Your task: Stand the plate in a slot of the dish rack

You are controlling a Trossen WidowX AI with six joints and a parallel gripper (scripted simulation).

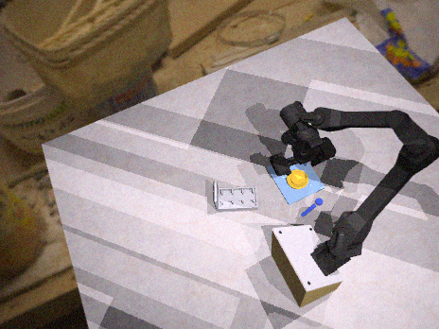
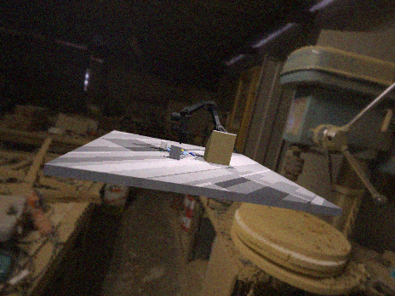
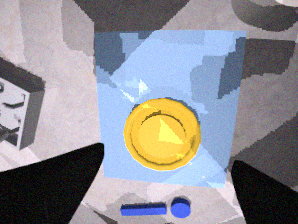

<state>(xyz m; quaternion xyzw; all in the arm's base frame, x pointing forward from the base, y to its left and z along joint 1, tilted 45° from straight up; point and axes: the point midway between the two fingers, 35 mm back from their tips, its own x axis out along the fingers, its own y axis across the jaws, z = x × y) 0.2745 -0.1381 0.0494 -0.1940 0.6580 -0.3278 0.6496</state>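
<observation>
My gripper tip is 1 cm to the right of the yellow plate and 5 cm above it. The rest, counted from my gripper tip: light blue mat 1 cm ahead, 1 cm to the left, 6 cm below; blue spoon 10 cm behind, 1 cm to the left, 6 cm below; dish rack 4 cm ahead, 20 cm to the left, 4 cm below.
</observation>
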